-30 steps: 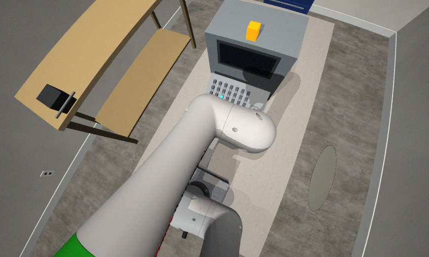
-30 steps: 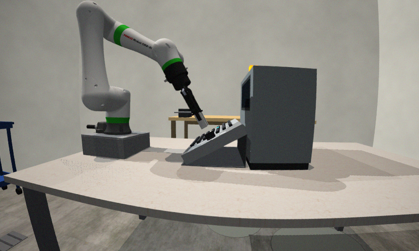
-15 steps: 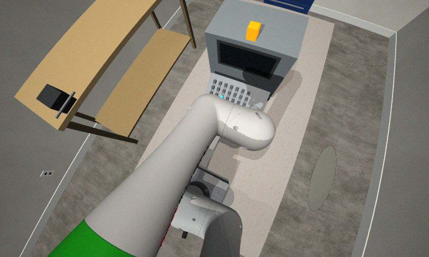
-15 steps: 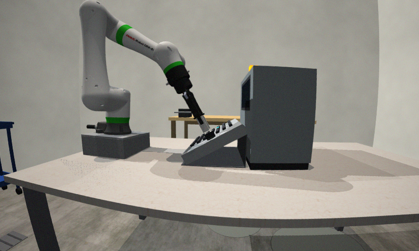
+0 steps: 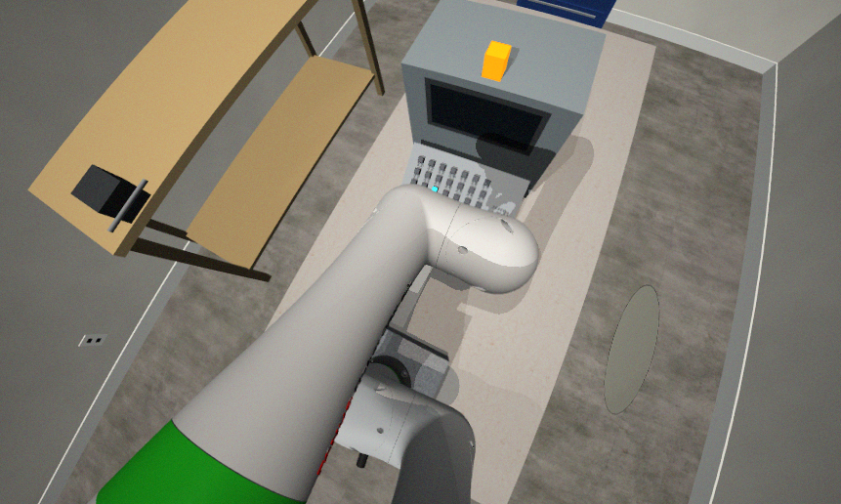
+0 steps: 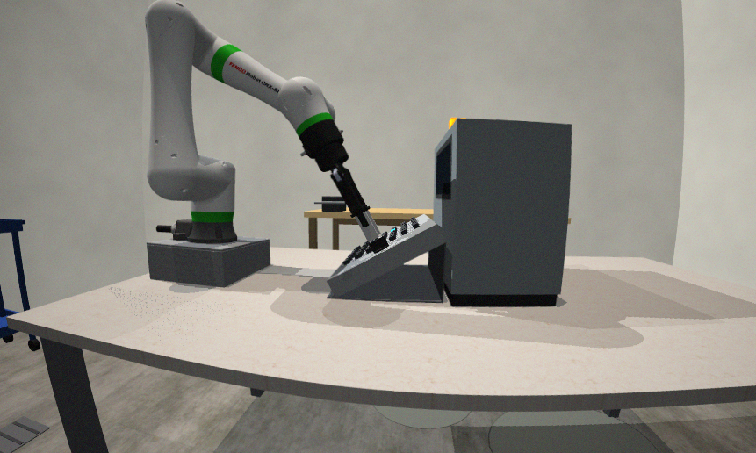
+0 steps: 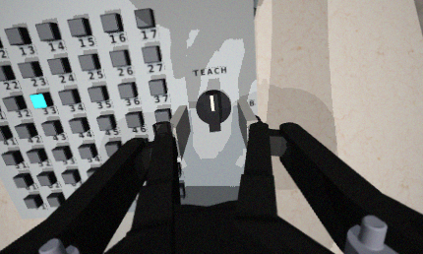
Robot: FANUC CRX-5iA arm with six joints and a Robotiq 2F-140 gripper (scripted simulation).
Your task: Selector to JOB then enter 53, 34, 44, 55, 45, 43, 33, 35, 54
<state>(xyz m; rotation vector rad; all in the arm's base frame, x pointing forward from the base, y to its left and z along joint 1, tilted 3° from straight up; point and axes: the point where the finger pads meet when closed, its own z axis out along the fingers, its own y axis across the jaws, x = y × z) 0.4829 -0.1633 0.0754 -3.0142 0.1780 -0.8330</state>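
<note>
My gripper is now 40 mm above the black selector knob and 30 mm short of it. Round my hand: sloped keypad: 110 mm to the left, 90 mm below, 60 mm ahead.
</note>
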